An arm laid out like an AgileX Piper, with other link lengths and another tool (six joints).
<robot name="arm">
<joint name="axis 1" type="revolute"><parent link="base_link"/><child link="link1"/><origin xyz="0 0 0.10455"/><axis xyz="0 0 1"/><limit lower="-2.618" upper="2.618"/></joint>
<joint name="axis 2" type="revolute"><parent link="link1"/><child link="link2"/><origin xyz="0 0 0" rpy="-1.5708 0 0"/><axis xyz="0 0 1"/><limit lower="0" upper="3.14"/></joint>
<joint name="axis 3" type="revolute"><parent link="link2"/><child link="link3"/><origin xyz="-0.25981 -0.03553 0"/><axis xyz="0 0 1"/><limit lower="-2.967" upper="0"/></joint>
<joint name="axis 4" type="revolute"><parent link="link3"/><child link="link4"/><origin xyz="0.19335 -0.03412 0" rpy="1.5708 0 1.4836"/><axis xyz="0 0 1"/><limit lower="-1.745" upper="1.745"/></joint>
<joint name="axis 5" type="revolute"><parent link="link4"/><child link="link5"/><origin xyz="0 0 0" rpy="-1.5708 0 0"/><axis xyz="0 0 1"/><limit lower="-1.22" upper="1.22"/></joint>
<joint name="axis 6" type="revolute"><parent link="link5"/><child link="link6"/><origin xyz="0 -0.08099 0" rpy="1.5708 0 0"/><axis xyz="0 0 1"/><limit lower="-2.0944" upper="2.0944"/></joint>
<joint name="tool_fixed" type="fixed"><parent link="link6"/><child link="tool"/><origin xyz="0.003 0.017 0.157" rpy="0 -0.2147 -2.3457"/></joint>
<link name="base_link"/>
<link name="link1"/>
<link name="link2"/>
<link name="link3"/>
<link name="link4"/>
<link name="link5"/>
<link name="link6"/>
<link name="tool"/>
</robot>
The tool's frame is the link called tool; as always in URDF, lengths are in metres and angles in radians.
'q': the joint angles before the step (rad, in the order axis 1, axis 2, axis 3, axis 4, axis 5, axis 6). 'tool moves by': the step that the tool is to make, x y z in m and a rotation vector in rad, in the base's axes. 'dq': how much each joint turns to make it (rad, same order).
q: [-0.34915, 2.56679, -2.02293, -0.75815, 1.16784, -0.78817]
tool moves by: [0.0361, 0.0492, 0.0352, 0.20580, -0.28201, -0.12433]
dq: [-0.00006, -0.14250, -0.04431, 0.30777, -0.00019, 0.01744]
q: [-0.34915, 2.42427, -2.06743, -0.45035, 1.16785, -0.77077]
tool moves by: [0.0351, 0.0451, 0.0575, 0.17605, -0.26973, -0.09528]
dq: [0.00003, -0.14754, -0.03038, 0.24894, -0.00041, 0.05434]
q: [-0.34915, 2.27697, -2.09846, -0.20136, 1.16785, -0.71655]
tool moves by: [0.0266, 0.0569, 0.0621, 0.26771, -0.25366, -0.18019]
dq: [0.00010, -0.13561, -0.00150, 0.26942, 0.00015, 0.18692]
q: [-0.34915, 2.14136, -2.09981, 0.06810, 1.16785, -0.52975]
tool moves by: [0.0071, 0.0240, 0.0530, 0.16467, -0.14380, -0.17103]
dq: [0.00009, -0.10332, 0.00060, 0.10519, 0.00027, 0.20786]
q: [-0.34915, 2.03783, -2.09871, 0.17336, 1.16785, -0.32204]
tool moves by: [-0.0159, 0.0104, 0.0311, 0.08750, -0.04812, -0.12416]
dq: [-0.00019, -0.11767, 0.07667, 0.01638, 0.00017, 0.15339]
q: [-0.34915, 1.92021, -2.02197, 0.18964, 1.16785, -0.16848]
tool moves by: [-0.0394, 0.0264, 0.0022, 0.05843, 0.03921, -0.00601]
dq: [0.01421, -0.15688, 0.20797, 0.02640, -0.00005, 0.02968]
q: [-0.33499, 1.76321, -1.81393, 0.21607, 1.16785, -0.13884]
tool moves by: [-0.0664, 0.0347, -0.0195, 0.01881, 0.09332, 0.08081]
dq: [0.02261, -0.20801, 0.31602, 0.01888, -0.00001, -0.06579]
